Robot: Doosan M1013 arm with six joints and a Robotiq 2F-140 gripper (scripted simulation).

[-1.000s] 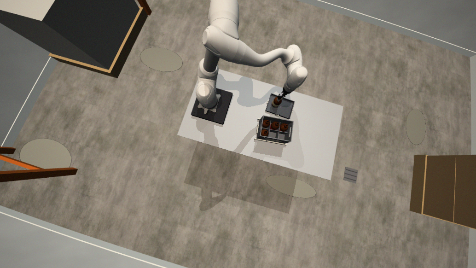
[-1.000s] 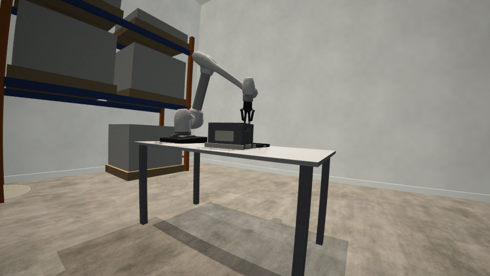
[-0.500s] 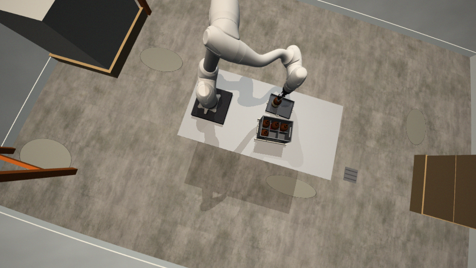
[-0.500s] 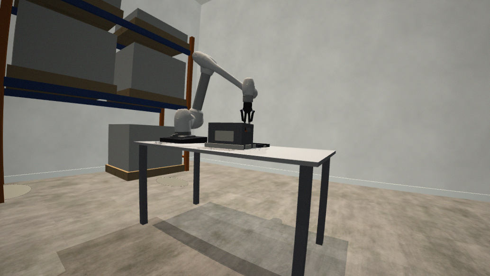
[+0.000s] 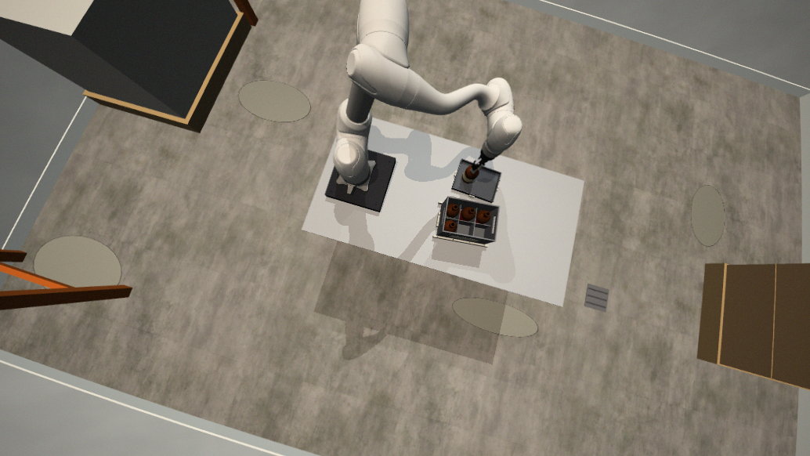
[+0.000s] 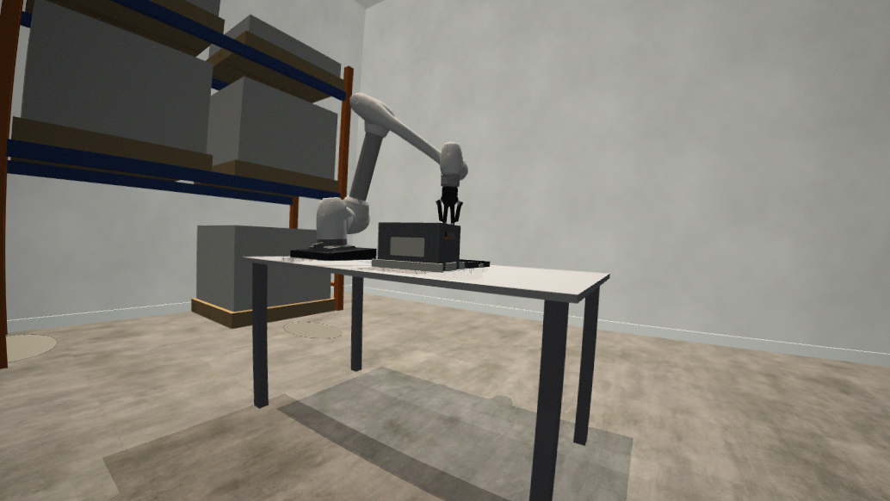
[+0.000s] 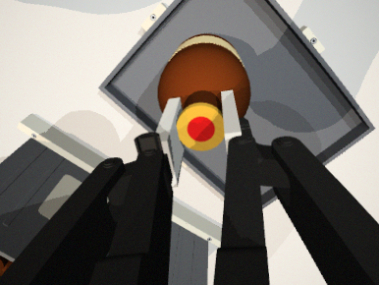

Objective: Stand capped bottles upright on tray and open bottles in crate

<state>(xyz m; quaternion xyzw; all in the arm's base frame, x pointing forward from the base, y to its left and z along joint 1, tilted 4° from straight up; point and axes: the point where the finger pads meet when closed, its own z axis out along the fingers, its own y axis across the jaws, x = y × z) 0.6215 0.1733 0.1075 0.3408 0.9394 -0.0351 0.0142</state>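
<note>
My gripper is now 70 mm above the capped bottle. Also, from my hand: open bottle 230 mm to the right, 110 mm ahead, 80 mm below; then dark grey crate 280 mm to the right, 80 mm below, 30 mm ahead; then flat tray 150 mm below, 50 mm ahead.
</note>
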